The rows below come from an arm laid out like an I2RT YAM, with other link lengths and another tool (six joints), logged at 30 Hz.
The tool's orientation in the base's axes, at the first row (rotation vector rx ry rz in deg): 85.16, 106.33, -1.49
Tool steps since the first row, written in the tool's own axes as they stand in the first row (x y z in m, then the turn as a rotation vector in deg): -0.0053, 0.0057, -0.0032, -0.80, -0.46, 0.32; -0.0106, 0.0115, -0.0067, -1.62, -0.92, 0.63; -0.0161, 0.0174, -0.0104, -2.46, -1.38, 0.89; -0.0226, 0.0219, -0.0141, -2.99, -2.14, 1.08; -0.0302, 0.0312, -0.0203, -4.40, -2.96, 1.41
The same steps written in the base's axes. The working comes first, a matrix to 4 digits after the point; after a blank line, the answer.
The tool's axes in the first row as the columns of a matrix, in the base's axes (used below as rounded here):
-0.0493, 0.8478, 0.5281
0.8326, 0.3269, -0.4471
-0.5516, 0.4177, -0.7220

0.0034, -0.0011, 0.0076, -0.18, -0.96, 0.02; 0.0067, -0.0021, 0.0155, -0.37, -1.93, 0.05; 0.0101, -0.0031, 0.0237, -0.58, -2.90, 0.14; 0.0122, -0.0054, 0.0318, -1.10, -3.67, -0.02; 0.0172, -0.0059, 0.0443, -1.55, -5.26, 0.17
